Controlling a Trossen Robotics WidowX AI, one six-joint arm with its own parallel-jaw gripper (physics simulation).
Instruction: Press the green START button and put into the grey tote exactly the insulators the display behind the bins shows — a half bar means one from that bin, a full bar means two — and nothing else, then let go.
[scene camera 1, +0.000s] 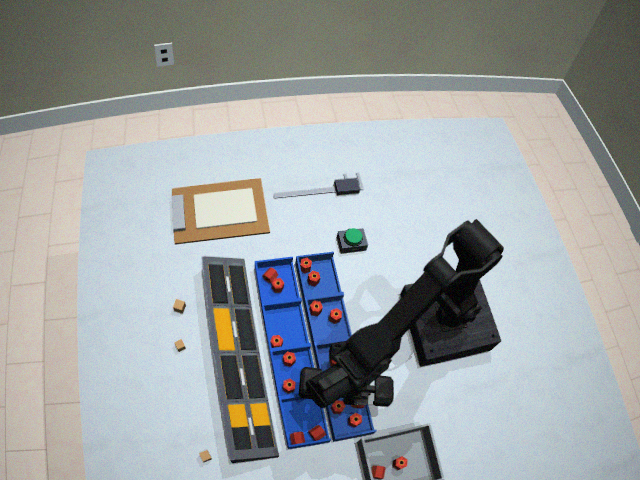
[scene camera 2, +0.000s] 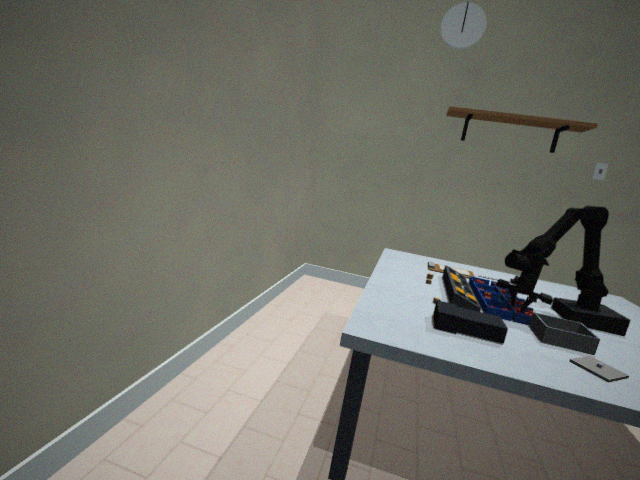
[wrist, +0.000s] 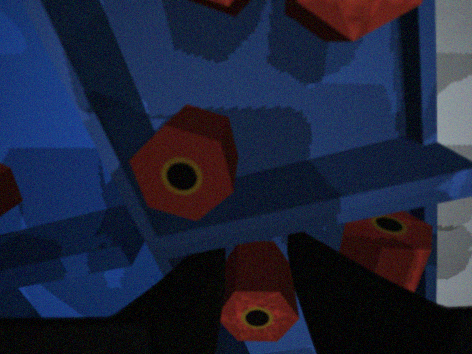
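Note:
Two blue rows of bins (scene camera 1: 285, 319) (scene camera 2: 494, 296) hold red hexagonal insulators. My gripper (wrist: 256, 241) (scene camera 2: 525, 299) is low in the right row, near its tote end, and hidden under the arm in the overhead view. Its fingers stand partly open on either side of one upright insulator (wrist: 257, 312) without gripping it. Another insulator (wrist: 182, 168) stands just ahead by a divider. The display (scene camera 1: 242, 381) (scene camera 2: 458, 288) shows one yellow half bar (scene camera 1: 224, 329) and one full bar (scene camera 1: 249, 414). The green START button (scene camera 1: 353, 236) is beyond the bins. The grey tote (scene camera 1: 433, 452) holds two insulators (scene camera 1: 378, 471) (scene camera 1: 400, 462).
A brown clipboard (scene camera 1: 220, 210) and a grey sliding tool (scene camera 1: 318, 190) lie at the far side. Three small wooden cubes (scene camera 1: 179, 305) (scene camera 1: 179, 344) (scene camera 1: 205, 455) lie left of the display. The arm's base (scene camera 1: 456, 333) stands right of the bins. A dark box (scene camera 2: 468, 321) sits near the table edge.

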